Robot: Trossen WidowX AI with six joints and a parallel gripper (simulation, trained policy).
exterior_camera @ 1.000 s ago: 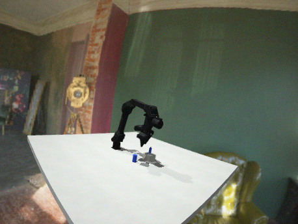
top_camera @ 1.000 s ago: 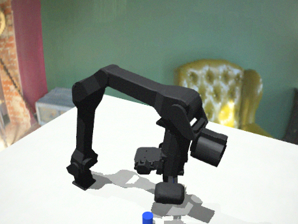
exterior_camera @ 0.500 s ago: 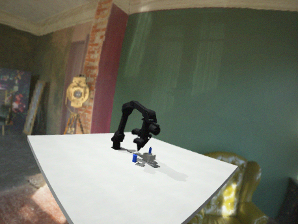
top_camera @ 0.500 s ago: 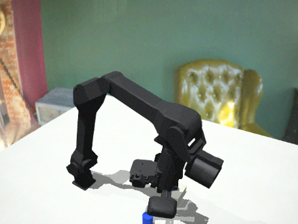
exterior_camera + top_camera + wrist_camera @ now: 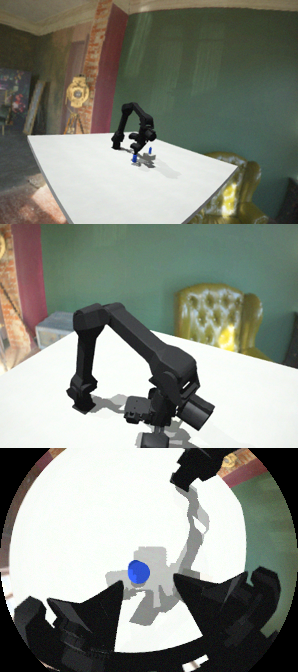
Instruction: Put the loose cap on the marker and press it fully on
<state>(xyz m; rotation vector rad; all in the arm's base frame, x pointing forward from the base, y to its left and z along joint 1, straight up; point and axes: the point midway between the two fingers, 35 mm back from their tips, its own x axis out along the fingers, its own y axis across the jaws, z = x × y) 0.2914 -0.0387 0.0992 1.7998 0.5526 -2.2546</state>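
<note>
Right now the blue cap is 4 cm below my gripper tip and 1 cm to the right of it. Also, from my gripper tip: pale holder block: 13 cm to the left, 5 cm below, 1 cm ahead.
</note>
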